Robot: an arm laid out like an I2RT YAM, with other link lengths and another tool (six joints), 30 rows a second.
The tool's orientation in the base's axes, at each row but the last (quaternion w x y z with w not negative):
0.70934 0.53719 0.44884 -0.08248
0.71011 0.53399 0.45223 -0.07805
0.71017 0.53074 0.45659 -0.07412
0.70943 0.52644 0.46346 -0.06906
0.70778 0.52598 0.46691 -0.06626
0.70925 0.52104 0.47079 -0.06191
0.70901 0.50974 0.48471 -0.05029
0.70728 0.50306 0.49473 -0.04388
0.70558 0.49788 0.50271 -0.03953
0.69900 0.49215 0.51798 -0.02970
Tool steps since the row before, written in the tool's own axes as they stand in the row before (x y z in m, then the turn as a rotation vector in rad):
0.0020 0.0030 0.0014 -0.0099 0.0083 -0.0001
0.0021 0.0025 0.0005 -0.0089 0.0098 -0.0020
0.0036 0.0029 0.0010 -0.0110 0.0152 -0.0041
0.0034 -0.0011 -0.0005 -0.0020 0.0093 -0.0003
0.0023 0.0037 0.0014 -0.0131 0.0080 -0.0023
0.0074 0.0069 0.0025 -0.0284 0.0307 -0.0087
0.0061 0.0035 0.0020 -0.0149 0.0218 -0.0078
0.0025 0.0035 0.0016 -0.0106 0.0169 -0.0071
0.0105 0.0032 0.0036 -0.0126 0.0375 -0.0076
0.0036 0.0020 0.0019 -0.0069 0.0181 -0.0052
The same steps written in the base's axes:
0.0037 0.0008 0.0006 -0.0009 -0.0001 0.0129
0.0030 0.0014 0.0002 -0.0004 0.0024 0.0132
0.0043 0.0018 -0.0006 0.0003 0.0057 0.0183
0.0010 0.0013 -0.0032 0.0042 0.0035 0.0078
0.0043 0.0014 0.0009 -0.0040 0.0002 0.0150
0.0096 0.0041 -0.0007 -0.0031 0.0093 0.0416
0.0065 0.0027 -0.0021 -0.0005 0.0101 0.0256
0.0043 0.0016 0.0005 -0.0006 0.0090 0.0191
0.0094 0.0036 -0.0057 0.0096 0.0188 0.0343
0.0041 0.0013 -0.0014 0.0032 0.0098 0.0172

